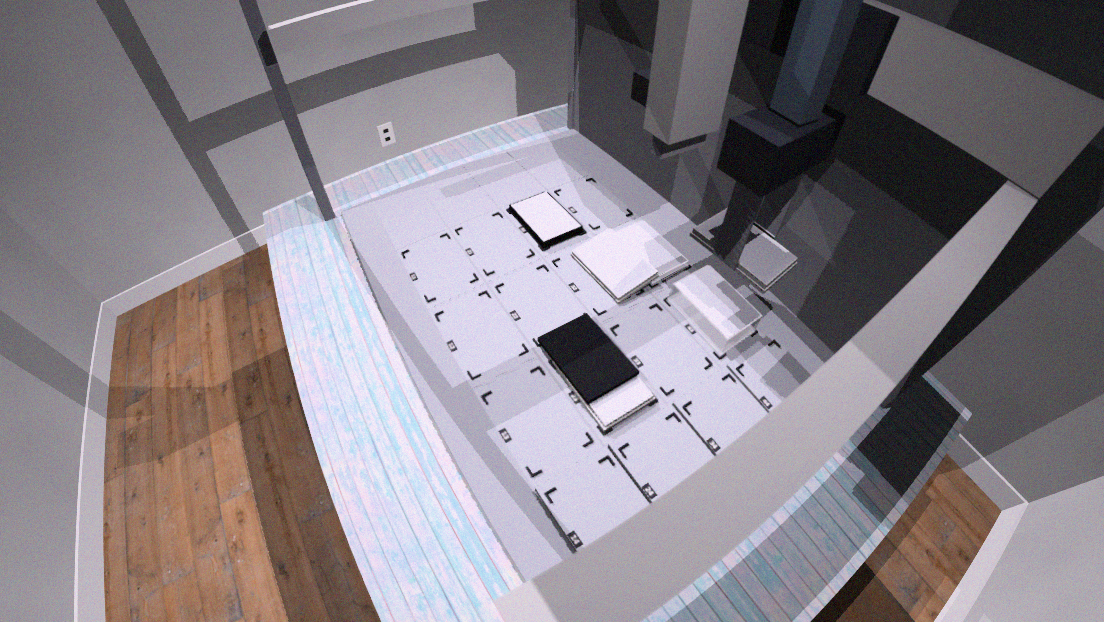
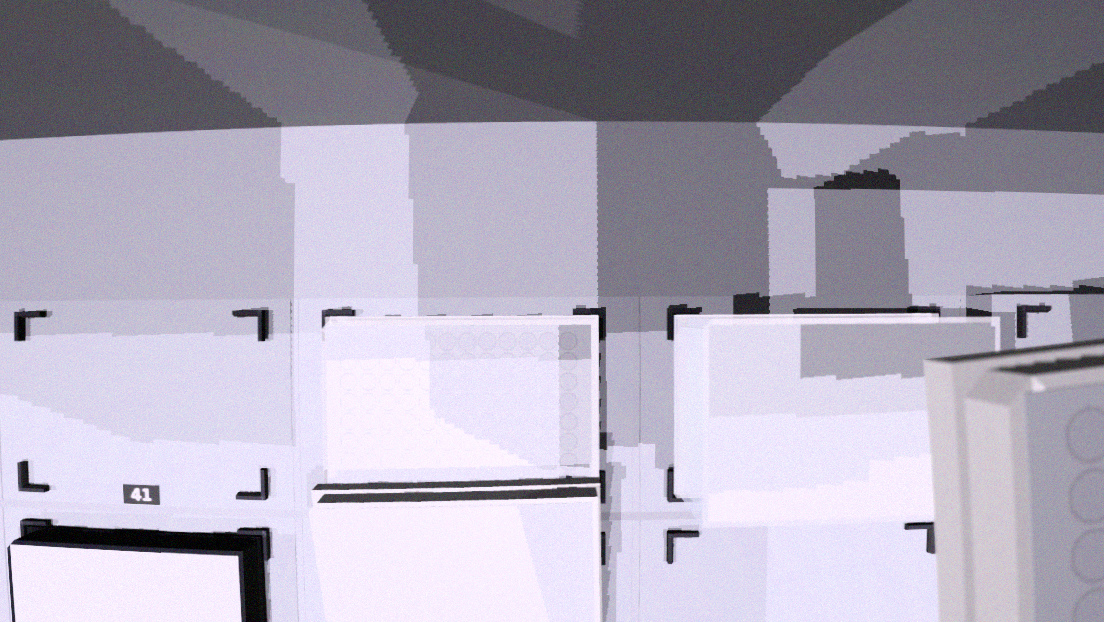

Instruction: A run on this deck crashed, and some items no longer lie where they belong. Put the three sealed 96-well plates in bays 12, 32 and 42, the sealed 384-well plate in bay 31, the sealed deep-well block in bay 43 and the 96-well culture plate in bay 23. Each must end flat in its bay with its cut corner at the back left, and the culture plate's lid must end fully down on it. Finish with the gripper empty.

Labels:
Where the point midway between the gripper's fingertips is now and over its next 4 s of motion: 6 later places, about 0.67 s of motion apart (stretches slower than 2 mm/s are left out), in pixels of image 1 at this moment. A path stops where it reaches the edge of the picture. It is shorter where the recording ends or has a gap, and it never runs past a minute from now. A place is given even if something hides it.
My gripper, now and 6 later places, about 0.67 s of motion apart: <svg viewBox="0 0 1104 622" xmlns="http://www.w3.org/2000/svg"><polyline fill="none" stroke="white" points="745,246 658,223 500,240 463,256 466,269 469,286 472,302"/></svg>

